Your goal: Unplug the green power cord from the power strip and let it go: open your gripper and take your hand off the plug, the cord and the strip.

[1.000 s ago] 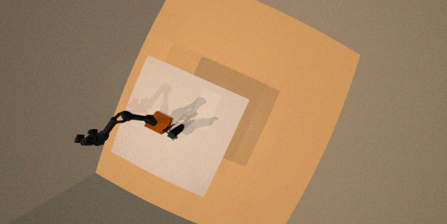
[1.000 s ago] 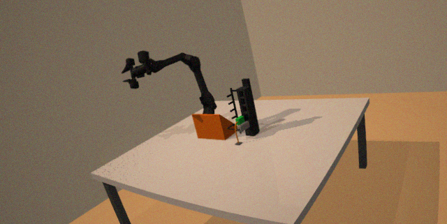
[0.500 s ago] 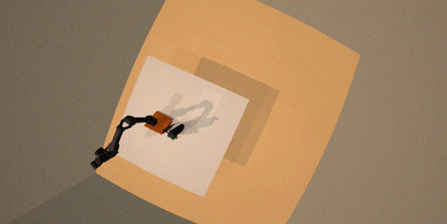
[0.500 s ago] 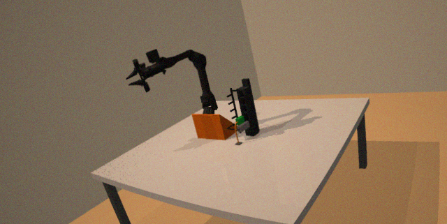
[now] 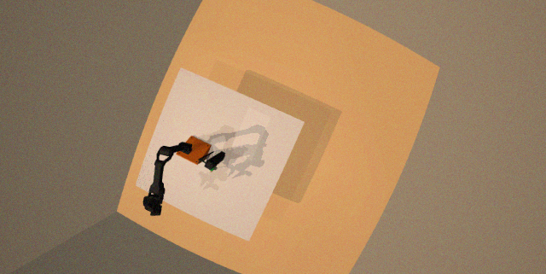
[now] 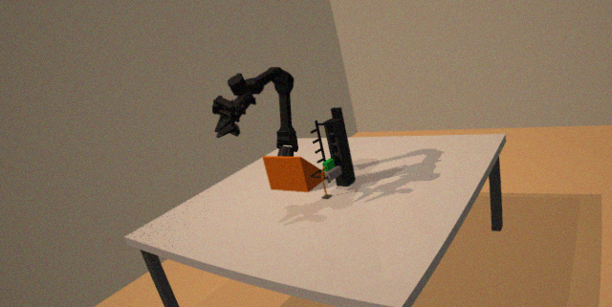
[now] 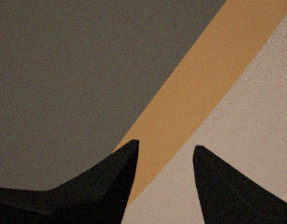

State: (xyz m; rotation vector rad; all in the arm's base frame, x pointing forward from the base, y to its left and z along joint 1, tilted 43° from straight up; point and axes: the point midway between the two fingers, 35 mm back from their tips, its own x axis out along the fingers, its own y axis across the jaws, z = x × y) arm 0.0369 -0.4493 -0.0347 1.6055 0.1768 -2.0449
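My gripper tip is now 22 cm short of the green plug, 35 cm to the right of it and 24 cm above it.
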